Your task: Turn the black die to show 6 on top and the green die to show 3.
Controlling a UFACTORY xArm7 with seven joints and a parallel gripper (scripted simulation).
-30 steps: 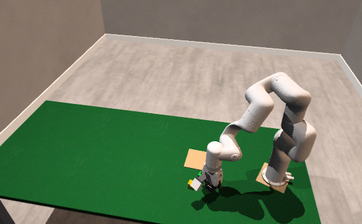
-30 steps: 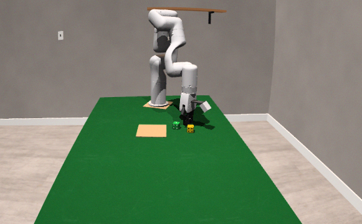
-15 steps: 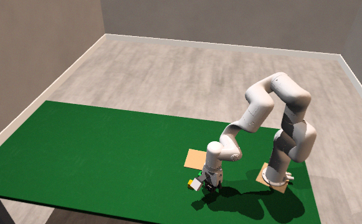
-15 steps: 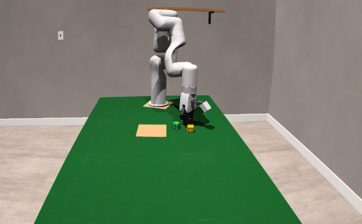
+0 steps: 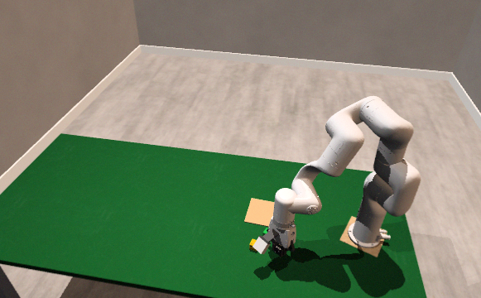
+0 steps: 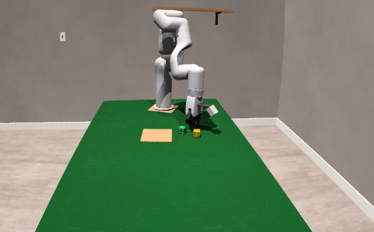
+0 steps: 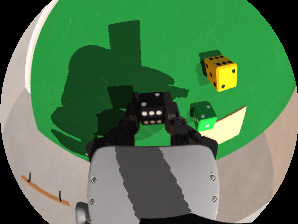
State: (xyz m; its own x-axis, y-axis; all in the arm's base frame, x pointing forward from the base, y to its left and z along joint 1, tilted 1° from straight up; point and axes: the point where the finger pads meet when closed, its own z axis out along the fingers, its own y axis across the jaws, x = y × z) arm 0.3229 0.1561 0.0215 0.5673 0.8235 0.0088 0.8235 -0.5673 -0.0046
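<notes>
Now: hand 18 cm to the left of the tan mat, 9 cm short of it and 2 cm above it. From my hand the other things lie so: green die (6 cm to the right, 5 cm ahead, 1 cm below); then yellow die (10 cm ahead, 1 cm below); then black die (1 cm below).
</notes>
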